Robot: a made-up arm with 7 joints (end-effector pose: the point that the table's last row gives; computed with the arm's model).
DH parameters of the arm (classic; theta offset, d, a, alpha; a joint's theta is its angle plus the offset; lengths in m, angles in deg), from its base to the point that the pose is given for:
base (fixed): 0 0.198 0 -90
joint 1: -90 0.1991 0.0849 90
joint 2: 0 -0.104 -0.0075 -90
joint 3: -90 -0.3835 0.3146 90
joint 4: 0 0.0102 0.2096 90
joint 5: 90 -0.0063 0.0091 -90
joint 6: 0 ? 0.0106 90
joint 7: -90 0.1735 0.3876 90
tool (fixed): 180 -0.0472 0 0
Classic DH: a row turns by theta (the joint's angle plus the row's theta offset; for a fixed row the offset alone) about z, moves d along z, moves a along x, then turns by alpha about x.
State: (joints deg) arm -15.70 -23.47 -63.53 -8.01 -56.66 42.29 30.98
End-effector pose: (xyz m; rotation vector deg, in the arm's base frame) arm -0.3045 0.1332 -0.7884 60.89 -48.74 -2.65
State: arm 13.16 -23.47 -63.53 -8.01 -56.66 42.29 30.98
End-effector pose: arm -0.7428 0.1332 -0.5190 56.77 -22.59 -17.27
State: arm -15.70 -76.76 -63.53 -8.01 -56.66 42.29 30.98
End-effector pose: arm -0.3938 0.9230 -0.4706 114.69 -39.42 -13.20
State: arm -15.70 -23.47 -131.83 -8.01 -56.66 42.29 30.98
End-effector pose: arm 0.8713 0.1682 -0.5416 54.91 -119.95 6.40
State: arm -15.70 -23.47 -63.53 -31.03 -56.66 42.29 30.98
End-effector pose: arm -0.2575 -0.1542 -0.8235 41.53 -48.65 11.64
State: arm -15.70 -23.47 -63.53 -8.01 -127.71 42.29 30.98
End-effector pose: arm -0.5266 -0.0559 -0.1905 45.70 21.74 -17.33
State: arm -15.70 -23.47 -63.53 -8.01 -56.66 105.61 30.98
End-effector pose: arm -0.4141 0.3127 -0.5474 124.69 -30.19 -7.29
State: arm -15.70 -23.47 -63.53 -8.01 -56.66 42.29 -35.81
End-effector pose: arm -0.4156 -0.2344 -0.5954 50.65 11.92 30.32
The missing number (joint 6, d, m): -0.1725
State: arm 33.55 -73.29 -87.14 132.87 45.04 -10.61 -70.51
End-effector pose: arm 0.2613 0.1776 0.3891 -97.27 -24.67 111.82
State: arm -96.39 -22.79 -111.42 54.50 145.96 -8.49 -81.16
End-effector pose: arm 0.2328 0.0496 0.9671 -80.09 62.98 28.79
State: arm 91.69 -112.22 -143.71 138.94 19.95 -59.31 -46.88
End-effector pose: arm 0.0536 0.0792 0.4009 -77.50 21.57 88.67
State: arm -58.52 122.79 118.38 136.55 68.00 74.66 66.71
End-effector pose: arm -0.5020 0.6931 0.2641 177.65 -13.74 16.63
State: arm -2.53 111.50 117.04 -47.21 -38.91 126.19 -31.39
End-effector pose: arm 0.5687 1.1718 0.9547 86.14 -18.63 -130.97
